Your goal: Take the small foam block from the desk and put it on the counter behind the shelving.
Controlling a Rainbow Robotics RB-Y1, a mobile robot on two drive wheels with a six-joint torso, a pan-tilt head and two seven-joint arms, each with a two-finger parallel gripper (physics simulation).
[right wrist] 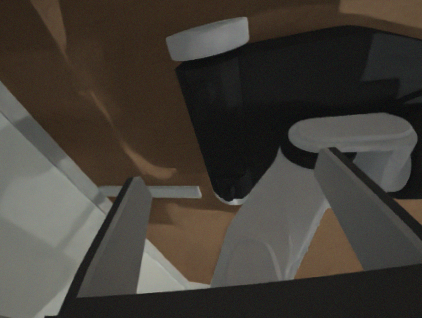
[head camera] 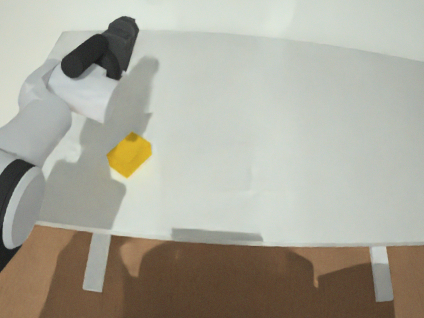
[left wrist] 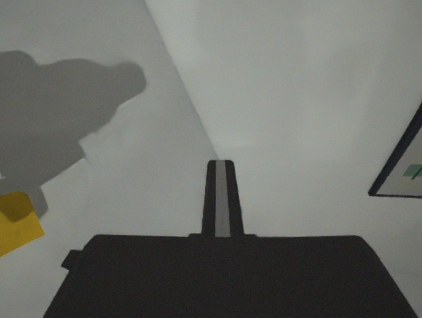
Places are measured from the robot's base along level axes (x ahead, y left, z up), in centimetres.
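Pixels of known places: left gripper, fingertip midpoint: point(head camera: 130, 36) point(left wrist: 220, 169); right gripper, fingertip midpoint: point(right wrist: 228, 174).
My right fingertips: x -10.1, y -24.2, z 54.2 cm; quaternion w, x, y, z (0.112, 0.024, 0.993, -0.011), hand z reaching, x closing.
Behind a point stands the place of what it marks.
A small yellow foam block point(head camera: 129, 155) @[y 18.5, x 37.6, z 76.6 cm] point(left wrist: 17, 231) @[y 17.0, x 41.0, z 76.6 cm] lies on the white desk point(head camera: 280, 140) @[y -17.9, x 49.2, z 72.1 cm] point(left wrist: 125, 160) @[y 9.5, x 59.6, z 72.1 cm], left of the picture's middle in the head camera and cut off at the left edge in the left wrist view. My left gripper point(head camera: 128, 24) @[y 18.1, x 50.0, z 101.4 cm] point(left wrist: 220, 169) @[y 18.1, x 50.0, z 101.4 cm] is shut and empty, above the desk, farther toward its far edge than the block. The arm's shadow falls around the block. My right gripper point(right wrist: 228, 174) @[y -24.2, x -10.1, z 54.3 cm] is open and empty, low beside my own base, with the desk's edge at the left. The counter and the shelving do not show.
Two pale desk feet point(head camera: 96, 262) point(head camera: 382, 275) stick out over the brown floor point(head camera: 225, 285) @[y -9.8, x 32.0, z 0.1 cm] at the near side. A pale wall point(left wrist: 300, 100) @[y -4.9, x 99.1, z 110.7 cm] rises behind the desk, with a dark-framed picture point(left wrist: 396, 150) @[y -30.4, x 98.4, z 143.4 cm] at the right. My black base point(right wrist: 300, 75) @[y -16.5, x -20.6, z 17.0 cm] shows in the right wrist view.
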